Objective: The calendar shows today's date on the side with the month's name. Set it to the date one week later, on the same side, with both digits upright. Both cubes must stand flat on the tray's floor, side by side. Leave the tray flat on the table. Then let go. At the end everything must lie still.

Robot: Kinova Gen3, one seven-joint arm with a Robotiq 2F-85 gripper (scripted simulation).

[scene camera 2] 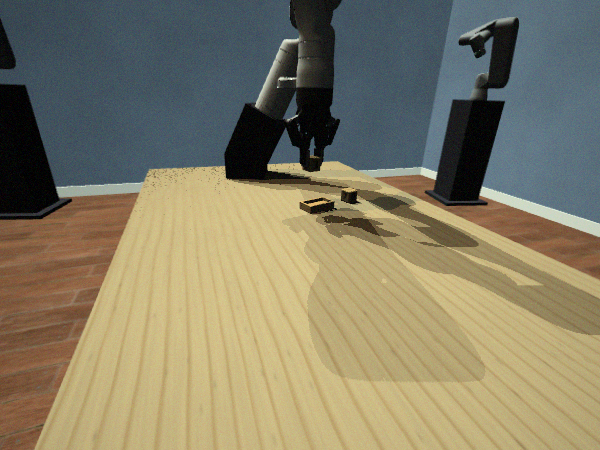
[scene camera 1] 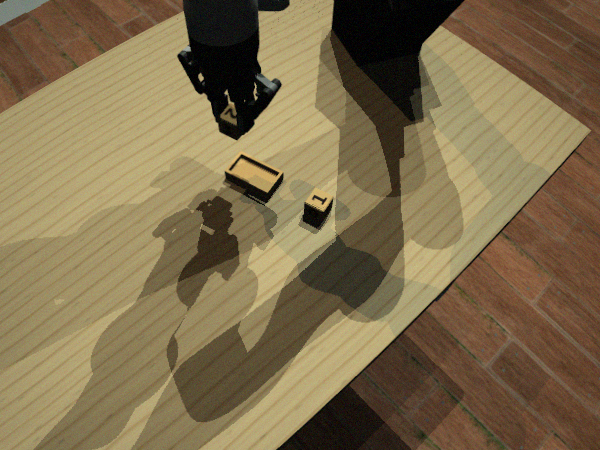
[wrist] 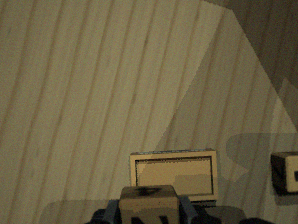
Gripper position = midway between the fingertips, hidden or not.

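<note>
Scene camera 1 gives me my gripper [scene camera 1: 234,124] together with a wooden tray [scene camera 1: 245,170]. In scene camera 2 there's my gripper again [scene camera 2: 311,166], and the wrist view has the wooden tray [wrist: 193,173] too.
</note>
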